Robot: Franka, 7 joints.
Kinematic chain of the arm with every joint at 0, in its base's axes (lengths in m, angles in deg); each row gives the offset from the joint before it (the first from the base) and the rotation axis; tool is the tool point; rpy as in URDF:
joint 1: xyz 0 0 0.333 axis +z
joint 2: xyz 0 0 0 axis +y
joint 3: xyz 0 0 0.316 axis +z
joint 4: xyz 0.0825 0 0 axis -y
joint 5: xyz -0.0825 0 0.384 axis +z
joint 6: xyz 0 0 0 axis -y
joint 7: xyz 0.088 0 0 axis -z
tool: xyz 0 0 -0.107 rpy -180 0 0
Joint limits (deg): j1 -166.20..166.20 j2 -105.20..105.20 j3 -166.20..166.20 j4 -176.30..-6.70 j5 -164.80..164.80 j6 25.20..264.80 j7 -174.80..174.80
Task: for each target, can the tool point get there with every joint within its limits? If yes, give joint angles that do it. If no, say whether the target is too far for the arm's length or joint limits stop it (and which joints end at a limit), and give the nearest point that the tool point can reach.
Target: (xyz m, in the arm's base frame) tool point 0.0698 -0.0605 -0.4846
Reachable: no: joint limits stop it (at a limit: joint 2) | nearest point 0.1017 -0.0882 -0.3395 | short by 0.151 m
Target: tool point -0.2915 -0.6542 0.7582
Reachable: yes | joints 81.81 -52.63 89.34 -22.52 91.19 103.98 -26.77
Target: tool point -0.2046 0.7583 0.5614
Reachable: yes | joints 124.34 71.53 -64.54 -26.22 103.15 185.17 116.88
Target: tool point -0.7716 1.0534 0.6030
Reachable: no: too far | nearest point -0.4964 0.6778 0.5067 | short by 0.475 m
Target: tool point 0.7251 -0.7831 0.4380
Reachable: no: too far | nearest point 0.5801 -0.6265 0.4170 | short by 0.215 m
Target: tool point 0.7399 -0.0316 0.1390
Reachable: yes | joints -19.63 64.23 33.76 -71.51 88.33 179.04 65.80
